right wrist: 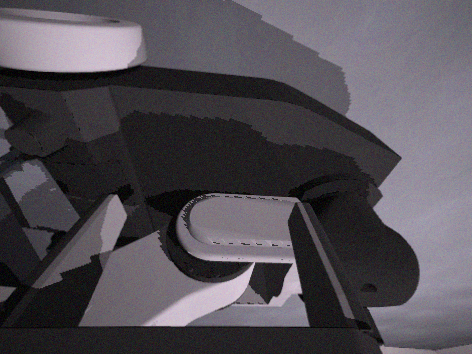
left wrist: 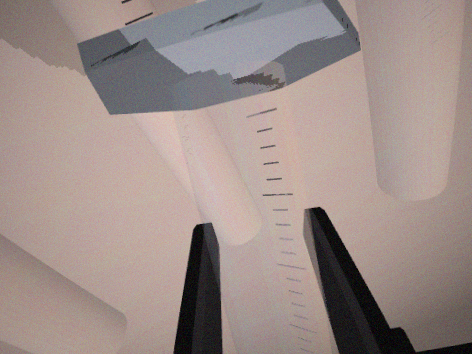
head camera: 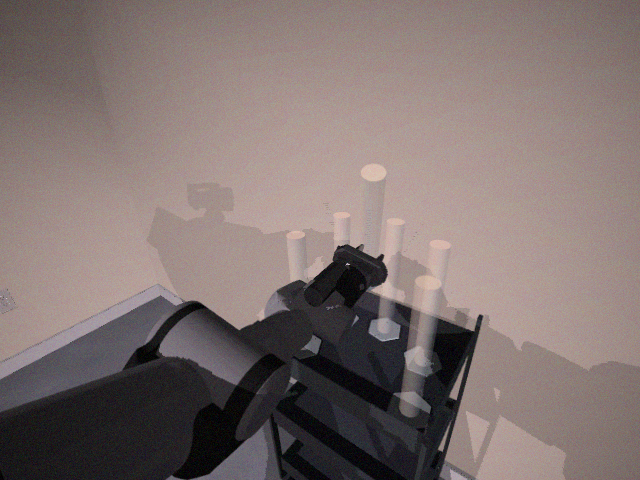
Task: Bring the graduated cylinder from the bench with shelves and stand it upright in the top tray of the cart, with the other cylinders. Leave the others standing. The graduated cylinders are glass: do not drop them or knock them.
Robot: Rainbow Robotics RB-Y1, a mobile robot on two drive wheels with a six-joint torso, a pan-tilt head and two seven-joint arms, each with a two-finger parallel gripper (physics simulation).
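Frame: origin at the robot's base, x right, y back, z down, level; metres.
Seen in the pictures: left gripper, fingertip midpoint: (left wrist: 259,228) (head camera: 371,252); right gripper, fingertip midpoint: (right wrist: 209,208).
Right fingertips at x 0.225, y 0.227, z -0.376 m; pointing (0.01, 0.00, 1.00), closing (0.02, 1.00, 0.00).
A point is followed by its place in that frame.
A clear graduated cylinder (head camera: 373,206) @[x -0.151, y -0.400, z -1.102 m] (left wrist: 272,240) @[x -0.194, y -0.495, z -0.915 m] is between the fingers of my left gripper (head camera: 370,252) @[x -0.180, y -0.523, z -0.940 m] (left wrist: 259,228) @[x -0.180, y -0.523, z -0.940 m], which is shut on it. It looks upright, and its top shows well above the other tops in the head view. Its hexagonal base (left wrist: 220,60) @[x -0.198, y -0.514, z -0.864 m] shows in the left wrist view; the arm hides it in the head view, so its height over the tray cannot be told. Several other cylinders (head camera: 427,315) @[x -0.032, y -0.327, z -0.945 m] (head camera: 439,258) @[x -0.028, y -0.476, z -0.977 m] (head camera: 395,237) @[x -0.133, y -0.564, z -0.967 m] (head camera: 341,227) @[x -0.270, y -0.567, z -0.973 m] (head camera: 296,253) @[x -0.327, y -0.425, z -0.962 m] stand upright around it at the cart's top tray (head camera: 336,377) @[x -0.218, y -0.376, z -0.663 m]. My right gripper (right wrist: 209,208) @[x 0.225, y 0.227, z -0.376 m] is open and empty.
A thin dark cart post (head camera: 467,356) rises at the right of the tray. A grey surface with a pale rim (head camera: 77,322) @[x -1.959, y -0.625, z -0.094 m] lies at the left in the head view. Robot body parts, including a white rounded part (right wrist: 245,220) @[x 0.098, y 0.270, z -0.287 m], fill much of the right wrist view.
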